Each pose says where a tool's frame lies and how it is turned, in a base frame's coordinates. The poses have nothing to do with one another.
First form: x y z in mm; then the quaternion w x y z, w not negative.
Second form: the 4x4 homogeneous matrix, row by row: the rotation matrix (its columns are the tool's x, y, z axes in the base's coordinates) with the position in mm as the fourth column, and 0 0 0 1 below. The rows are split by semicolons. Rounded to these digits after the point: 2 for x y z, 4 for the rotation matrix.
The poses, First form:
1: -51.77, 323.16, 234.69, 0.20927, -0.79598, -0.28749, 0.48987
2: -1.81, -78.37, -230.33, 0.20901, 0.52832, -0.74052, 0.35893
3: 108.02, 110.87, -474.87, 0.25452, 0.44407, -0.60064, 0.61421
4: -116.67, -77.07, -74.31, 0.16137, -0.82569, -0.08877, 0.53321
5: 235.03, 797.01, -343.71, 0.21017, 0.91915, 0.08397, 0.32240
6: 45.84, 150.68, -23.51, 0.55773, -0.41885, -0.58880, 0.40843
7: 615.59, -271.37, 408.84, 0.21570, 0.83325, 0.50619, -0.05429
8: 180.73, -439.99, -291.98, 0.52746, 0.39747, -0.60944, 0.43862
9: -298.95, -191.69, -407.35, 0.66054, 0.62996, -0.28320, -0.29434
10: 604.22, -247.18, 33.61, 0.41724, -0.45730, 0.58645, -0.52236
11: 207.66, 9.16, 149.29, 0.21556, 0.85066, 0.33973, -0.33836
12: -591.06, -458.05, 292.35, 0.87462, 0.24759, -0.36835, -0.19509
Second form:
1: 0.3548, 0.2526, -0.9002, -51.77; 0.6627, -0.7471, 0.0515, 323.16; -0.6595, -0.6148, -0.4325, 234.69; 0, 0, 0, 1
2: -0.3544, -0.9325, 0.0697, -1.81; -0.6324, 0.1841, -0.7524, -78.37; 0.6888, -0.3107, -0.6550, -230.33; 0, 0, 0, 1
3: -0.4760, -0.8461, 0.2398, 108.02; -0.2208, -0.1489, -0.9639, 110.87; 0.8513, -0.5118, -0.1159, -474.87; 0, 0, 0, 1
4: 0.4156, -0.0255, -0.9092, -116.67; 0.3187, -0.9322, 0.1718, -77.07; -0.8519, -0.3612, -0.3793, -74.31; 0, 0, 0, 1
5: 0.7780, 0.0188, 0.6280, 235.03; 0.2899, -0.8976, -0.3322, 797.01; 0.5574, 0.4405, -0.7038, -343.71; 0, 0, 0, 1
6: -0.0270, 0.0377, -0.9989, 45.84; 0.9488, 0.3155, -0.0138, 150.68; 0.3146, -0.9482, -0.0442, -23.51; 0, 0, 0, 1
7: 0.4817, 0.8670, 0.1279, 615.59; 0.8201, -0.3945, -0.4144, -271.37; -0.3088, 0.3045, -0.9011, 408.84; 0, 0, 0, 1
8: -0.1276, -0.9472, -0.2942, 180.73; -0.0218, 0.2993, -0.9539, -439.99; 0.9916, -0.1153, -0.0588, -291.98; 0, 0, 0, 1
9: 0.6663, 0.0320, -0.7450, -298.95; -0.7457, 0.0330, -0.6655, -191.69; 0.0033, 0.9989, 0.0459, -407.35; 0, 0, 0, 1
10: -0.2336, -0.1005, 0.9671, 604.22; -0.9723, 0.0360, -0.2311, -247.18; -0.0116, -0.9943, -0.1061, 33.61; 0, 0, 0, 1
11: 0.5402, 0.7239, -0.4292, 207.66; 0.4321, -0.6762, -0.5966, 9.16; -0.7221, 0.1368, -0.6781, 149.29; 0, 0, 0, 1
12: 0.6525, 0.1589, -0.7409, -591.06; -0.5237, 0.8013, -0.2894, -458.05; 0.5477, 0.5768, 0.6060, 292.35; 0, 0, 0, 1
